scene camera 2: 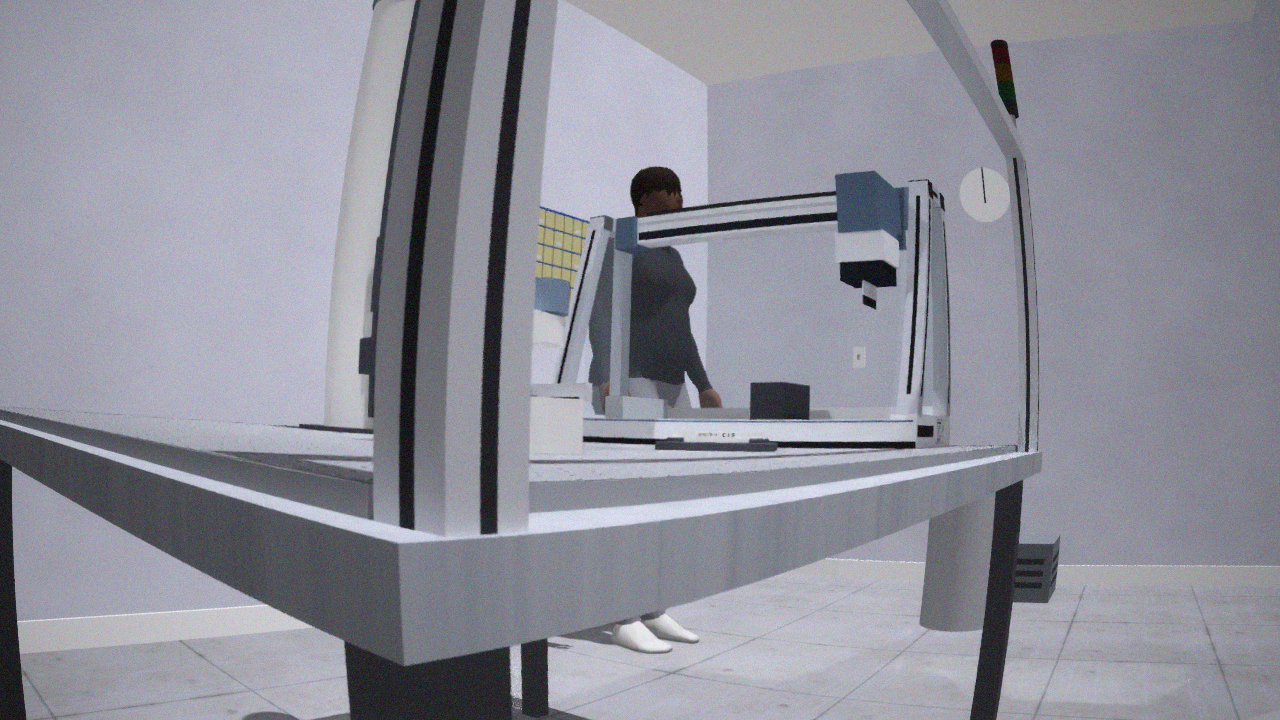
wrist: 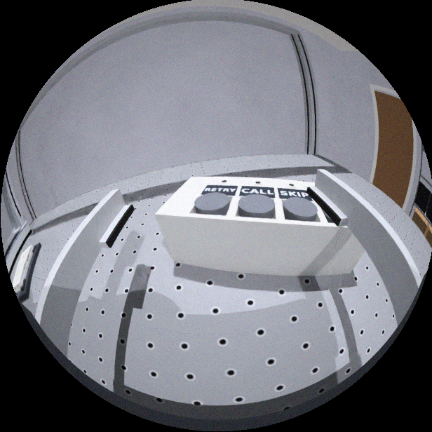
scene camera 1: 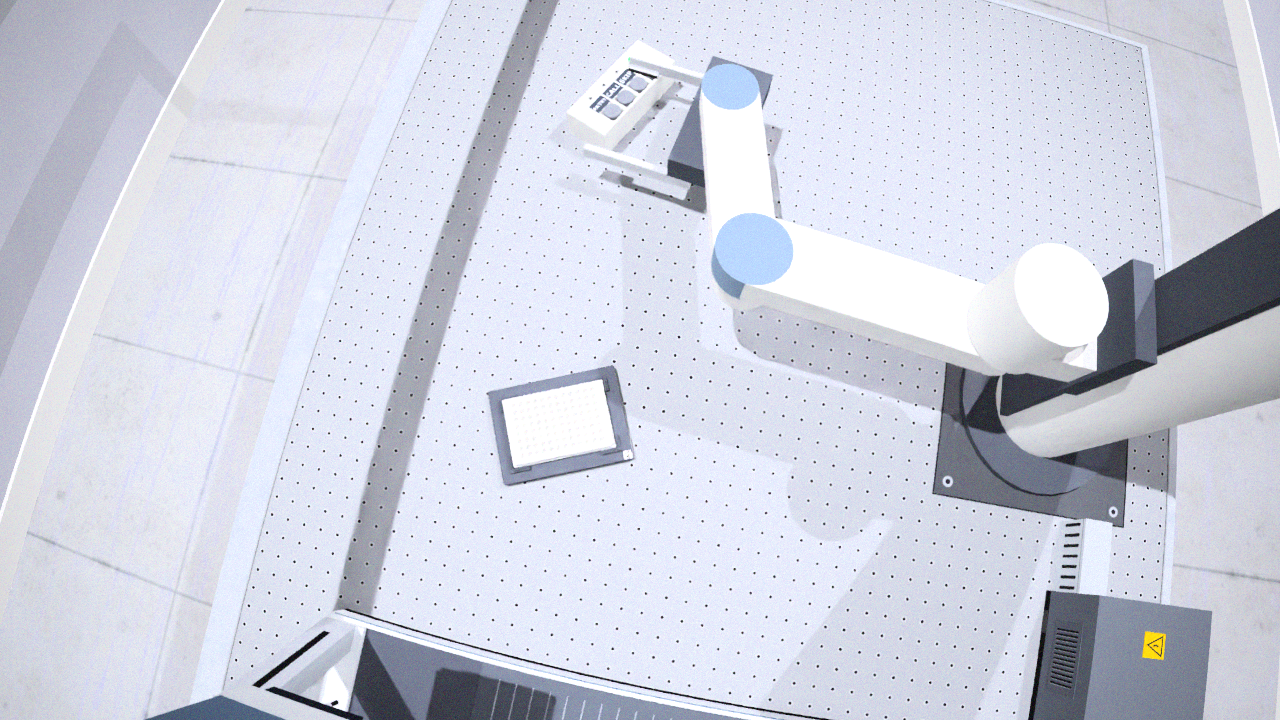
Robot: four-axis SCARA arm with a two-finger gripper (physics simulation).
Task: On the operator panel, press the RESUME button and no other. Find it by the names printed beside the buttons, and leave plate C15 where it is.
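Seen in the pictures: gripper, fingertip midpoint: (scene camera 1: 608, 102); arm's base, link origin: (scene camera 1: 1035, 406).
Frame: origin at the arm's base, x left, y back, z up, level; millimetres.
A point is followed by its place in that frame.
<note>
The white operator panel (scene camera 1: 588, 120) {z 66, x -254, y -694 mm} (scene camera 2: 556, 425) {z 40, x -288, y -716 mm} (wrist: 250, 245) shows grey round buttons. In the wrist view their printed names read RETRY (wrist: 220, 190), CALL (wrist: 257, 191) and SKIP (wrist: 294, 193). The name RESUME does not show; my right finger hides the panel's right end there. My gripper (scene camera 1: 608, 107) {z 76, x -283, y -672 mm} (wrist: 219, 185) is open and empty, its fingers spread wide beside the panel's two ends. I cannot tell if the right finger touches it. Plate C15 (scene camera 1: 559, 422) {z 38, x 158, y -634 mm} (scene camera 2: 716, 436) {z 33, x 121, y -652 mm} lies in a dark holder, well away from my gripper.
A grey box with a yellow warning sign (scene camera 1: 1154, 658) {z 129, x 315, y 122 mm} stands by the arm's base plate (scene camera 1: 962, 447) {z 13, x 82, y -114 mm}. Dark equipment (scene camera 1: 393, 685) runs along the table's lower edge. In the second scene view a gantry (scene camera 2: 742, 223) {z 468, x 622, y -417 mm} and a dark block (scene camera 2: 778, 401) {z 97, x 515, y -554 mm} stand behind the plate, and a person (scene camera 2: 657, 313) stands beyond.
</note>
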